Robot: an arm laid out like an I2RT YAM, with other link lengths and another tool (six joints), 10 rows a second.
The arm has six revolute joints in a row. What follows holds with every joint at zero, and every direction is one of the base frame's. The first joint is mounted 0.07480 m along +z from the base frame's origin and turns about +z. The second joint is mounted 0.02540 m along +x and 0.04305 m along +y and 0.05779 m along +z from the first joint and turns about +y. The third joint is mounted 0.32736 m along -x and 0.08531 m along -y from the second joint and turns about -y. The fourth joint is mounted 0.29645 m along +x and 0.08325 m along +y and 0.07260 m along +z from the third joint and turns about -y. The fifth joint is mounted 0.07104 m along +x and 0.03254 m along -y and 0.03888 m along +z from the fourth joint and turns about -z. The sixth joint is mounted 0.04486 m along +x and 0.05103 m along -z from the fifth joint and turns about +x. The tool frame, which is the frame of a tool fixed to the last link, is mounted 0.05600 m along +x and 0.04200 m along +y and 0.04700 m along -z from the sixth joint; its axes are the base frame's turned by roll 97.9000, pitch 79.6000 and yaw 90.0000 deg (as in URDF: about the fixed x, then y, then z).
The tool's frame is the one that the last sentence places.
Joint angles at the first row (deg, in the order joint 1, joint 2, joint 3, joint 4, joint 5, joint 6):
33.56 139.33 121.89 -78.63 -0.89 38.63
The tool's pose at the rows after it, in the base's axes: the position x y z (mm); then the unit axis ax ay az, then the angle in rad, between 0 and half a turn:
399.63 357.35 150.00 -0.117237 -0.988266 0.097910 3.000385
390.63 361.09 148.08 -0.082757 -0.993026 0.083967 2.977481
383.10 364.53 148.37 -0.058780 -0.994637 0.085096 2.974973
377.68 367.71 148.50 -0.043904 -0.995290 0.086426 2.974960
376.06 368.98 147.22 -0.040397 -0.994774 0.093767 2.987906
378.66 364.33 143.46 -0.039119 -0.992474 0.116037 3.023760
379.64 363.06 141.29 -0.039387 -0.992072 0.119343 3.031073
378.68 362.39 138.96 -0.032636 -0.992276 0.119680 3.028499
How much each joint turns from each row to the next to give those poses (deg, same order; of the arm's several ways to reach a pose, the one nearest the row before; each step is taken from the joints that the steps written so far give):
0.31 0.00 -2.17 0.61 -1.22 -1.31
0.59 0.00 -0.94 0.70 -2.08 -3.43
0.83 0.00 -0.06 -0.31 -0.04 -1.92
0.68 0.00 -0.02 -0.17 0.07 -1.03
0.41 0.00 -0.01 0.04 1.07 0.04
0.04 0.00 -0.04 0.03 3.28 0.00
-0.06 0.00 -0.28 0.37 0.56 -0.02
0.02 0.11 -0.31 0.24 -0.04 -0.74

